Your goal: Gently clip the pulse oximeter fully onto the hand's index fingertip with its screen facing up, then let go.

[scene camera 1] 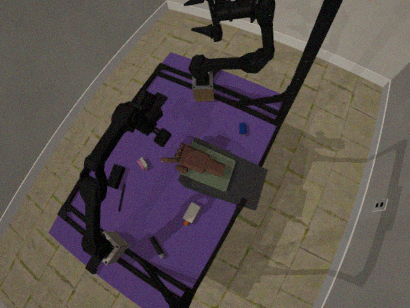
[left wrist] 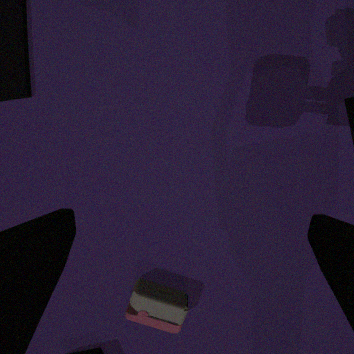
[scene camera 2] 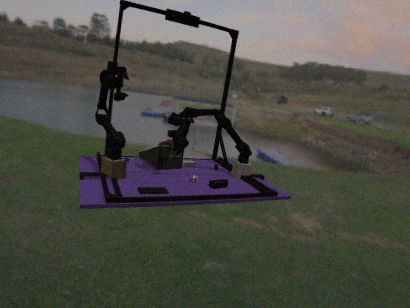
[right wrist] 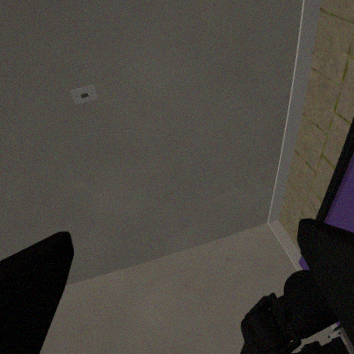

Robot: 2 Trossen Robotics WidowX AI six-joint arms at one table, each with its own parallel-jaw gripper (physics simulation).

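Frame: origin at the left arm's base, x right, y back, z down, level; centimetres.
Where they show: left gripper, fingertip midpoint: [scene camera 1: 156, 132] [left wrist: 194, 223] [scene camera 2: 175, 153]; right gripper, fingertip midpoint: [scene camera 1: 187, 17] [scene camera 2: 128, 87] [right wrist: 186, 236]; left arm's base, link origin: [scene camera 1: 104, 248] [scene camera 2: 242, 162] [right wrist: 340, 347]; right arm's base, link origin: [scene camera 1: 202, 80] [scene camera 2: 114, 158].
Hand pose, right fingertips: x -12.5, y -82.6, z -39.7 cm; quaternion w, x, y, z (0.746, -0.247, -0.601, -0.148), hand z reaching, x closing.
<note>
Each offset is from my right fingertips to the centre of the thing. "*": to the spot under its first point.
The pulse oximeter {dx -1.5, dy +44.6, dz +48.7 cm} [scene camera 1: 143, 163] [scene camera 2: 195, 178] [left wrist: 159, 306], a small white and pink clip, lies on the purple table, apart from the hand. The brown hand [scene camera 1: 202, 160] [scene camera 2: 165, 143] rests on a green pad on a dark wedge; its index finger [scene camera 1: 169, 160] points left in scene camera 1. My left gripper [scene camera 1: 151, 129] [scene camera 2: 177, 142] [left wrist: 194, 223] is open and empty above the table; the oximeter shows low in its wrist view. My right gripper [scene camera 1: 190, 16] [scene camera 2: 125, 86] [right wrist: 186, 236] is open and empty, raised high beyond the table edge, facing a wall in its wrist view.
In scene camera 1, a black block {dx -8.6, dy +57.7, dz +48.5 cm} [scene camera 1: 116, 176] and a thin dark stick {dx -0.2, dy +63.0, dz +49.8 cm} [scene camera 1: 121, 197] lie near the oximeter. A white box {dx +31.2, dy +49.7, dz +48.9 cm} [scene camera 1: 192, 212] with an orange end, a dark marker {dx +28.0, dy +69.9, dz +48.9 cm} [scene camera 1: 156, 247] and a blue item {dx +27.3, dy +3.5, dz +48.6 cm} [scene camera 1: 243, 128] lie around the wedge {* dx +44.9, dy +23.3, dz +45.8 cm} [scene camera 1: 252, 182]. Black frame bars edge the table.
</note>
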